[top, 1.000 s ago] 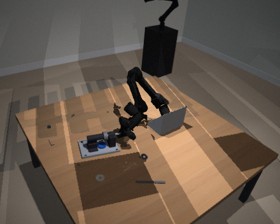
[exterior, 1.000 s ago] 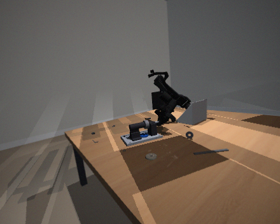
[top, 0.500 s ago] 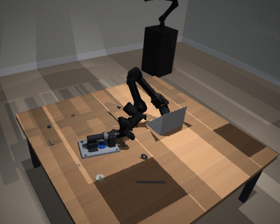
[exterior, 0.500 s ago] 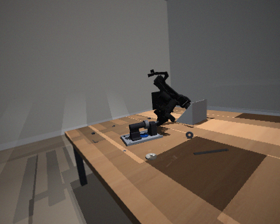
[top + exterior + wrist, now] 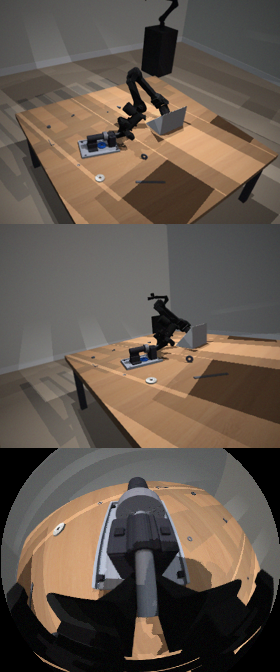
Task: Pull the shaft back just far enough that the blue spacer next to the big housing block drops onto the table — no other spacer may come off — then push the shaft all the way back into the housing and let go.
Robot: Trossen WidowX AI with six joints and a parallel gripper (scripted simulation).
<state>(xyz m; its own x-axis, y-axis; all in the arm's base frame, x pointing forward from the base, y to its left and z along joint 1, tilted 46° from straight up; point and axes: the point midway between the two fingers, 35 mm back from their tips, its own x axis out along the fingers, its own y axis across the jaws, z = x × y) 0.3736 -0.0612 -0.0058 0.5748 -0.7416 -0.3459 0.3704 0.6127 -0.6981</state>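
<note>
The shaft is 3 cm ahead of my gripper tip, 3 cm above it and 1 cm to the right of it. From my gripper tip the other things lie so: blue spacer (8 cm ahead, 4 cm below, 3 cm to the right); grey piece (7 cm ahead, 3 cm to the right, 2 cm above); dark flat bar (36 cm to the left, 5 cm below, 4 cm ahead).
</note>
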